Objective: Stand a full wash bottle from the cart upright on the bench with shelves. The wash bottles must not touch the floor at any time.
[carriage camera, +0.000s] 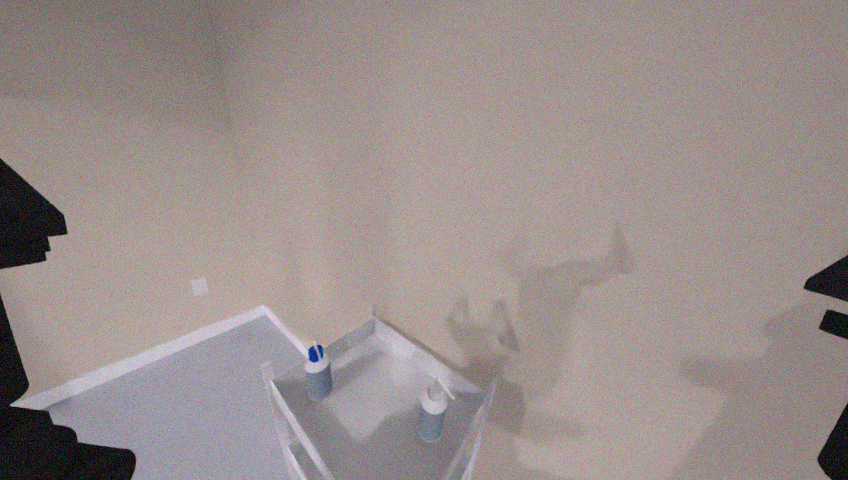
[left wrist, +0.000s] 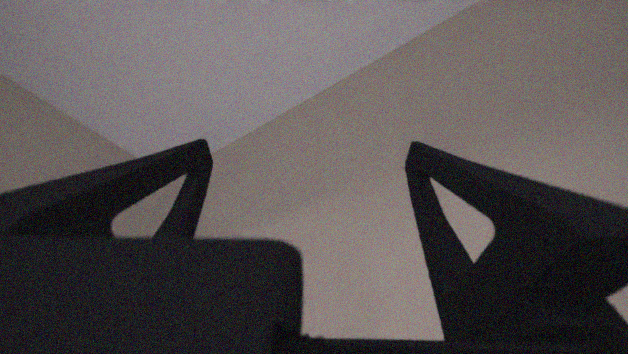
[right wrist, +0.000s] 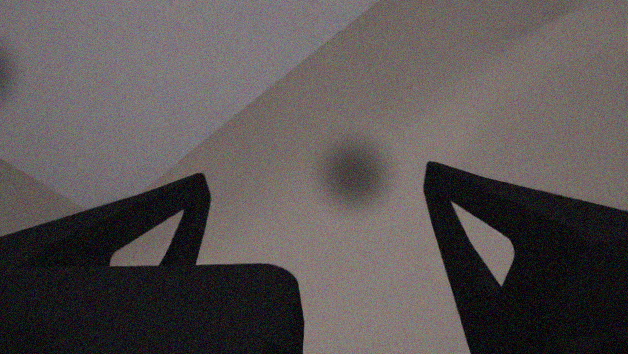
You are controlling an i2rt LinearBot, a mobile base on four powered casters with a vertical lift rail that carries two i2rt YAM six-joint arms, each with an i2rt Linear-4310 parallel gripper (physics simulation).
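Places are measured from the left arm's base along level axes (x left, y back, z up), in millimetres.
Pixels of known places: left gripper, between the fingertips: [left wrist: 308, 151]; right gripper, between the fingertips: [right wrist: 314, 180].
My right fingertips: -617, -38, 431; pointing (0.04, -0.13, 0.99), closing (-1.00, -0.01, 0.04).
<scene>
Behind a point stands the place of what it marks, as x, y, z.
In the carriage camera, a grey-white cart [carriage camera: 300, 419] @[-42, -272, -192] stands at the bottom middle. A wash bottle with a blue top [carriage camera: 319, 380] @[-72, -322, -121] stands upright at the left of its top tray. A second wash bottle with a whitish top [carriage camera: 432, 421] @[-353, -250, -116] stands upright at the right of the tray. Both have blue-grey lower bodies and white shoulders; how full they are I cannot tell for sure. My left gripper [left wrist: 308, 151] @[-5, -39, 433] is open and empty. My right gripper [right wrist: 314, 180] @[-617, -38, 431] is open and empty. Both are away from the bottles. The bench with shelves does not show in these views.
Beige walls [carriage camera: 416, 148] @[-263, -558, 439] rise behind and right of the cart, meeting in a corner at the left. A white baseboard [carriage camera: 148, 355] @[1314, -853, -799] edges the grey-blue floor [carriage camera: 178, 410] @[877, -617, -855]. A small white wall plate [carriage camera: 199, 286] @[1149, -1111, -456] is on the left wall. Dark arm parts show at both picture edges.
</scene>
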